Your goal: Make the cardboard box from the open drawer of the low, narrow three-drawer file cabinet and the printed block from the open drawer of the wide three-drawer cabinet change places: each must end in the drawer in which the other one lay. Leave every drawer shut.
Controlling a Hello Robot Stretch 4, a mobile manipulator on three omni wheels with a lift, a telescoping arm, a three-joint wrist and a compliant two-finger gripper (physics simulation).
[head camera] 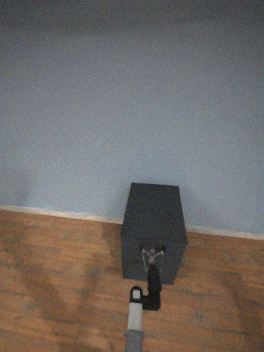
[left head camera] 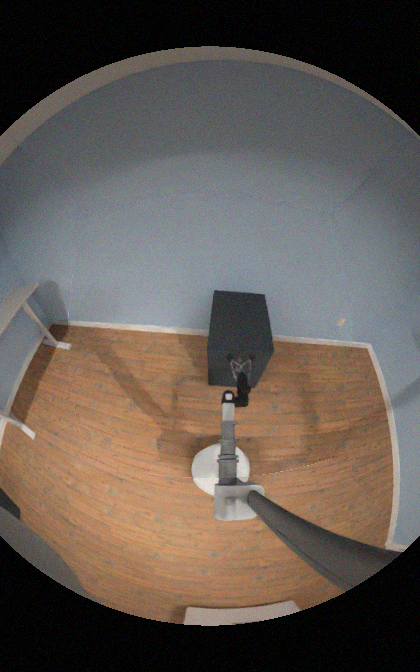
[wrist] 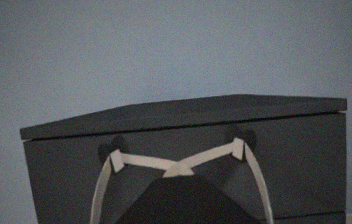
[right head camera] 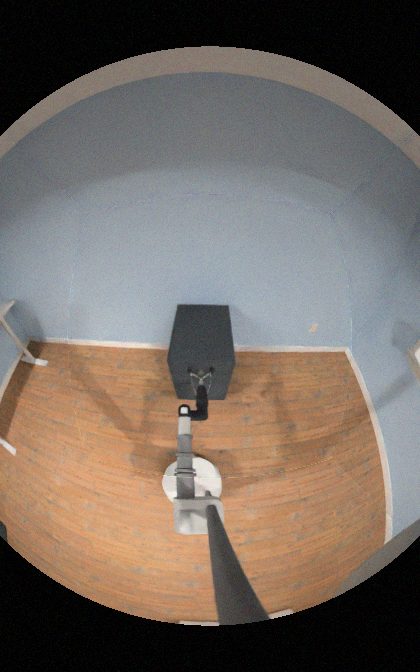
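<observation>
A dark grey cabinet point(head camera: 155, 210) point(left head camera: 240, 317) point(right head camera: 202, 330) stands against the wall. In the wrist view its top drawer front point(wrist: 305, 160) sits under the top board with a thin dark seam, and looks shut. A seam below it shows at the lower right. Which of the two named cabinets this is I cannot tell for sure. My gripper point(head camera: 152, 248) point(left head camera: 240, 357) point(right head camera: 201, 370) point(wrist: 176, 142) is open, its fingertips wide apart in front of the upper drawer front, with nothing seen between them. The cardboard box and the printed block do not show in these views.
A pale table point(left head camera: 14, 305) with white feet stands at the left. A white object point(left head camera: 240, 614) shows at the bottom edge, and a pale one point(right head camera: 416, 356) at the right. The blue wall point(head camera: 125, 110) rises right behind the cabinet.
</observation>
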